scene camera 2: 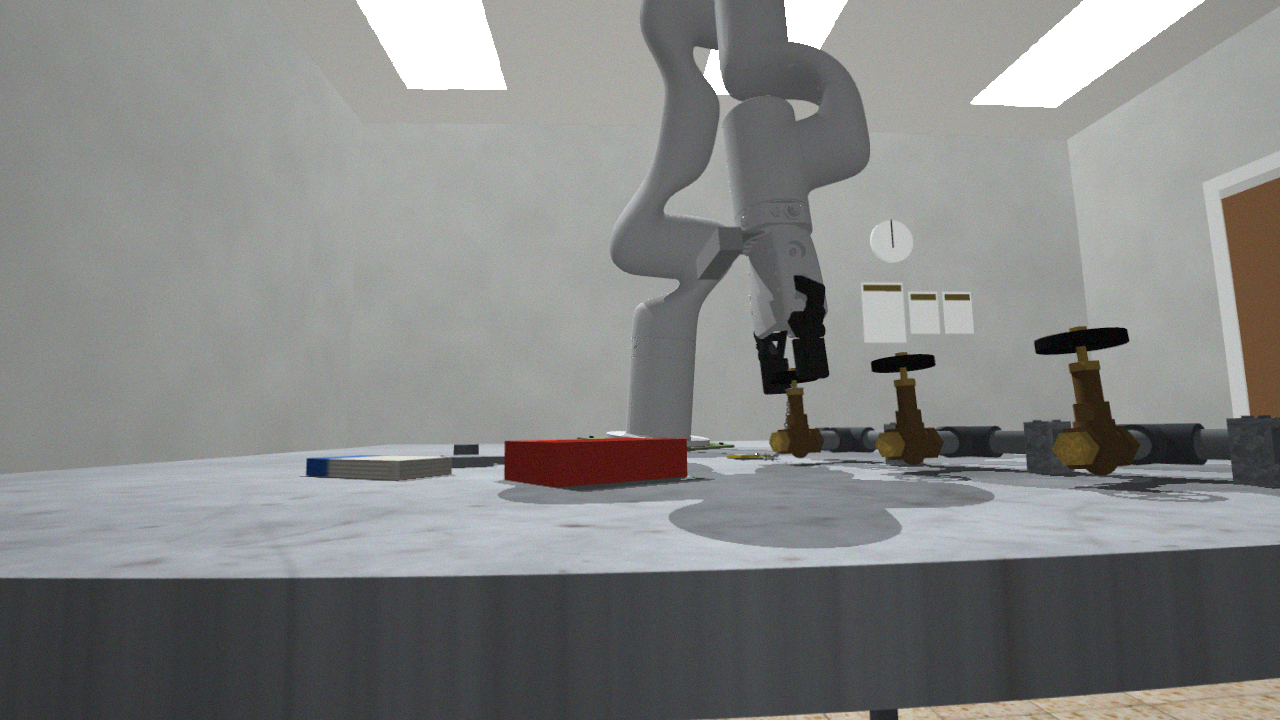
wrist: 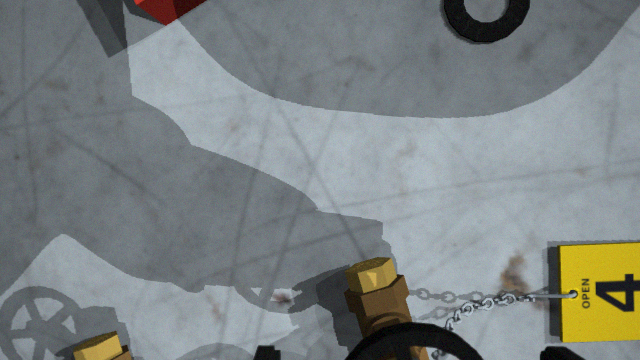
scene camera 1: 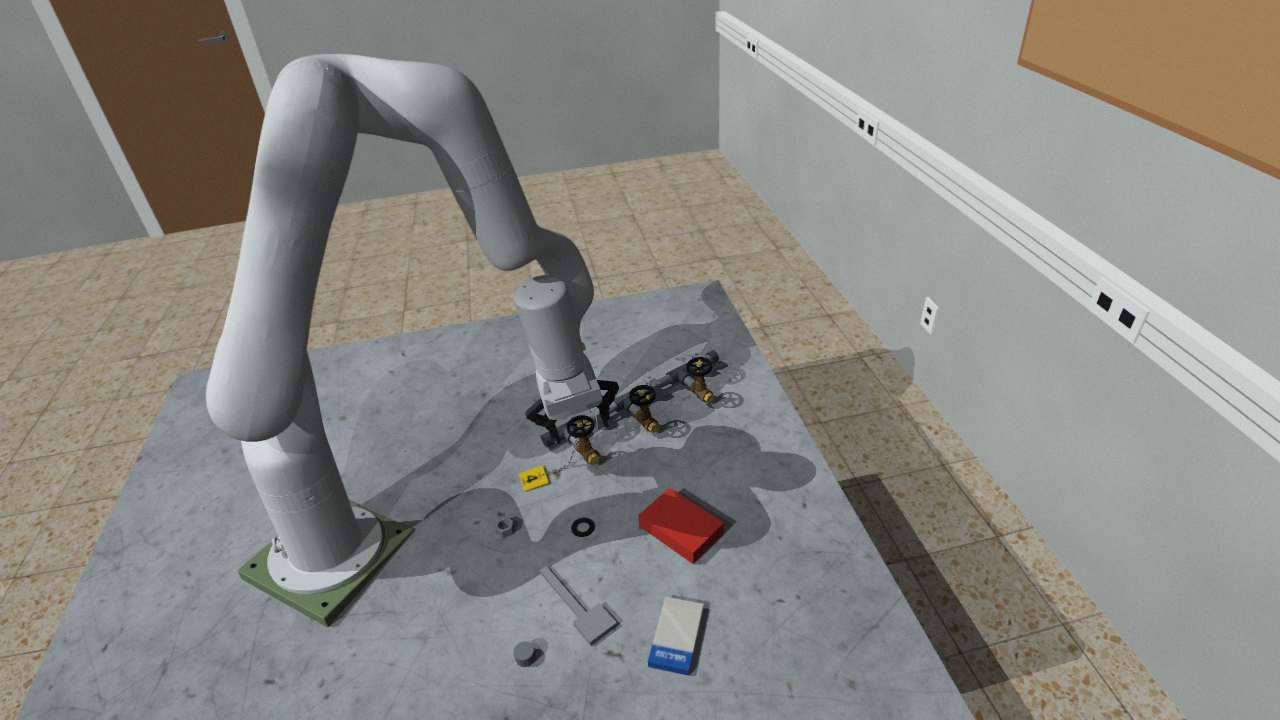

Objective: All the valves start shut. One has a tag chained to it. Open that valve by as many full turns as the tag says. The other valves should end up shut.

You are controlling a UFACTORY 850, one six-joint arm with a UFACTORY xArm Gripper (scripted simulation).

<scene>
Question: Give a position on a blue-and-white box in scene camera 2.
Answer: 363,466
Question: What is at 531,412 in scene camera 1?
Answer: My gripper.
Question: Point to a red block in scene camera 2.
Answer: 572,462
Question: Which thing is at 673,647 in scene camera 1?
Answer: A blue-and-white box.
</scene>
